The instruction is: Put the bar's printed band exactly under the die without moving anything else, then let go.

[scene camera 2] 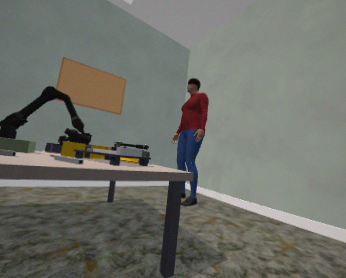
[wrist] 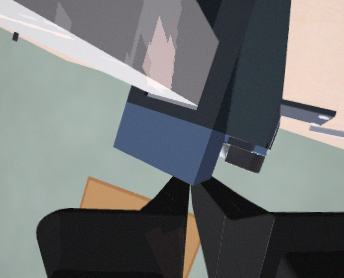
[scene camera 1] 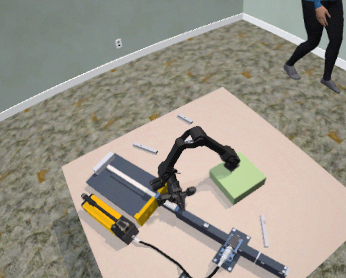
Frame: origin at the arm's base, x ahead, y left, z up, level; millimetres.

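Seen in the pictures: gripper, fingertip midpoint: (scene camera 1: 184,210); arm's base at its link origin: (scene camera 2: 6,138) (scene camera 1: 231,165).
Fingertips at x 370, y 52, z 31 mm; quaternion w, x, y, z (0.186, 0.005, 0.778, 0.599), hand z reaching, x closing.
Observation:
Offsets run from my fingertips to a thing's middle. "spot": to the spot under its first point.
A long pale bar (scene camera 1: 131,181) lies along the dark blue plate and runs over the yellow block toward the dark rail @[spot: 27 mm down, 24 mm back, 90 mm left] (scene camera 1: 200,223). Blue patches show near its right end; which one is the printed band I cannot tell. The die unit, a blue plate with a grey block and a white fitting @[1 mm up, 44 mm back, 270 mm left] (scene camera 1: 231,249), straddles the rail farther right. My gripper (scene camera 1: 181,206) (wrist: 188,174) is shut and empty beside the rail's left part. In the wrist view its tips meet at the lower edge of a blue block @[spot: 20 mm down, 9 mm ahead, 48 mm right] (wrist: 162,137); contact is unclear. A glossy grey piece @[spot: 41 mm down, 5 mm ahead, 61 mm right] (wrist: 190,65) shows above that block.
A green block (scene camera 1: 237,177) stands by the arm's base. A yellow and black tool @[37 mm down, 310 mm ahead, 247 mm right] (scene camera 1: 105,214) with a black cable lies near the left table edge. The yellow block @[spot: 28 mm down, 136 mm ahead, 132 mm right] (scene camera 1: 146,211) stands beside the gripper. Silver strips @[98 mm down, 248 mm back, 304 mm left] (scene camera 1: 264,231) @[93 mm down, 109 mm back, 535 mm right] (scene camera 1: 145,148) @[93 mm down, 457 mm back, 564 mm right] (scene camera 1: 184,119) lie around.

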